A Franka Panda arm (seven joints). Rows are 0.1 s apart.
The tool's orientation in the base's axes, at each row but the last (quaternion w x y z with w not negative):
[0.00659, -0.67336, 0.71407, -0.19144]
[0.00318, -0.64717, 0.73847, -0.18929]
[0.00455, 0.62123, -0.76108, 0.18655]
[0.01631, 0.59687, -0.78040, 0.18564]
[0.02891, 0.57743, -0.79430, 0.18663]
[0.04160, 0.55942, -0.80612, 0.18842]
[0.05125, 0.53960, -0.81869, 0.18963]
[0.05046, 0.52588, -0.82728, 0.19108]
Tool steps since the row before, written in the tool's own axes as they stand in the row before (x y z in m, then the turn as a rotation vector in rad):
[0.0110, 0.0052, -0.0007, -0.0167, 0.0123, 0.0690]
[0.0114, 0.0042, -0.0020, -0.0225, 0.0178, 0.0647]
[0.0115, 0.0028, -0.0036, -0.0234, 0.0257, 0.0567]
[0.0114, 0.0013, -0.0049, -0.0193, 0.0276, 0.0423]
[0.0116, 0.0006, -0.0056, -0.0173, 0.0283, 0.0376]
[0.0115, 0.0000, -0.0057, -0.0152, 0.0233, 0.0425]
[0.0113, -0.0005, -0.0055, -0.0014, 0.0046, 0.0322]
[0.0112, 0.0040, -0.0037, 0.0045, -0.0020, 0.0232]
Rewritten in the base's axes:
[-0.0062, -0.0103, 0.0019, 0.0082, -0.0019, -0.0716]
[-0.0064, -0.0100, 0.0034, 0.0028, 0.0053, -0.0705]
[-0.0061, -0.0094, 0.0053, -0.0063, 0.0097, -0.0655]
[-0.0055, -0.0088, 0.0070, -0.0120, 0.0108, -0.0516]
[-0.0054, -0.0085, 0.0081, -0.0142, 0.0107, -0.0469]
[-0.0051, -0.0082, 0.0085, -0.0096, 0.0056, -0.0496]
[-0.0049, -0.0079, 0.0085, 0.0003, -0.0090, -0.0313]
[-0.0089, -0.0067, 0.0055, 0.0025, -0.0131, -0.0196]

